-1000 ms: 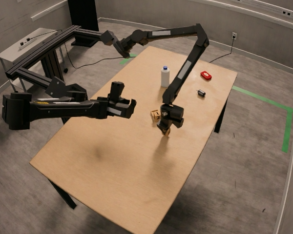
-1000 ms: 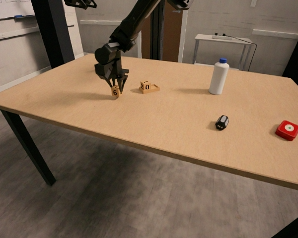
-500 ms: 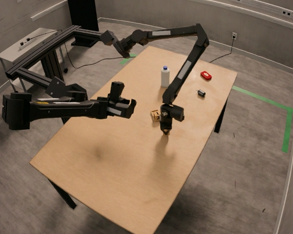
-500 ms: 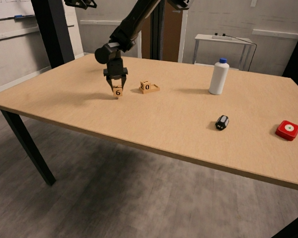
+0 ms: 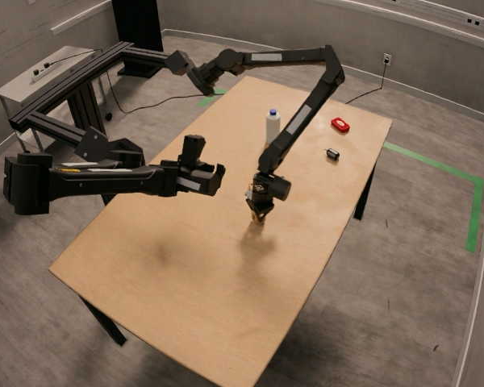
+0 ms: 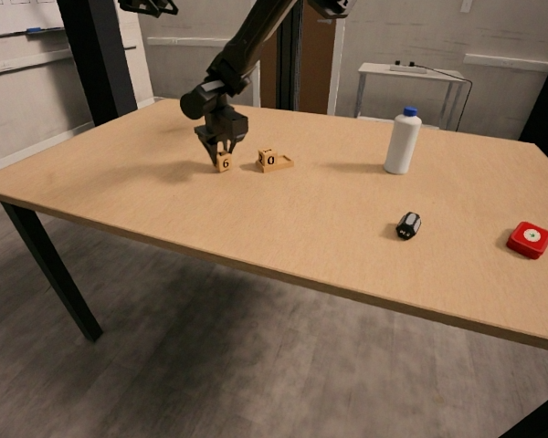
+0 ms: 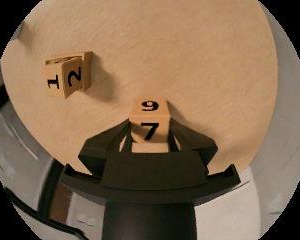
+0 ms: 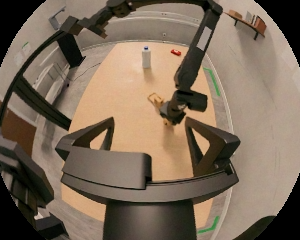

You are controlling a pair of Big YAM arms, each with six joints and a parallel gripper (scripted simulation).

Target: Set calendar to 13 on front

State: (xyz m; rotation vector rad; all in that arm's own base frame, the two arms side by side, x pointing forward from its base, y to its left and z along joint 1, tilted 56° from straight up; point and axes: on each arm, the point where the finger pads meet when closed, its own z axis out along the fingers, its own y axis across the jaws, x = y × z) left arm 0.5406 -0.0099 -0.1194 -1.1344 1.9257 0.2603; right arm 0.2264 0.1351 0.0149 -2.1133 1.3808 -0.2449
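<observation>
The wooden digit cube lies 12 cm to the left of my left hand and 4 cm behind it. The rest, counted from my left hand: white bottle 47 cm to the left, 12 cm behind, 5 cm above; wooden cube right at my left hand; wooden tray 13 cm to the left, 6 cm behind, 2 cm below.
</observation>
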